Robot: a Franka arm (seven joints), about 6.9 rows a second.
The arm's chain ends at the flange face. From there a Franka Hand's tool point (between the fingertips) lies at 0.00 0.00 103.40 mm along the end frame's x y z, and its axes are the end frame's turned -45 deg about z.
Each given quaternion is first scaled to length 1.
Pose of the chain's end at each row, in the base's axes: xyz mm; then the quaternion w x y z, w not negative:
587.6 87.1 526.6 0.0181 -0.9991 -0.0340 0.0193
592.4 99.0 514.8 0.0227 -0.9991 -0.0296 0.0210
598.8 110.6 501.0 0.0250 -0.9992 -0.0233 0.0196
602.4 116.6 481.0 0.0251 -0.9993 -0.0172 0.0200
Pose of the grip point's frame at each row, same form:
583.5 90.7 423.3 0.0241 -0.9100 -0.4137 0.0109
587.9 103.6 411.6 0.0290 -0.9117 -0.4097 0.0107
594.6 115.7 397.8 0.0306 -0.9142 -0.4039 0.0085
598.2 121.7 377.8 0.0308 -0.9167 -0.3983 0.0089

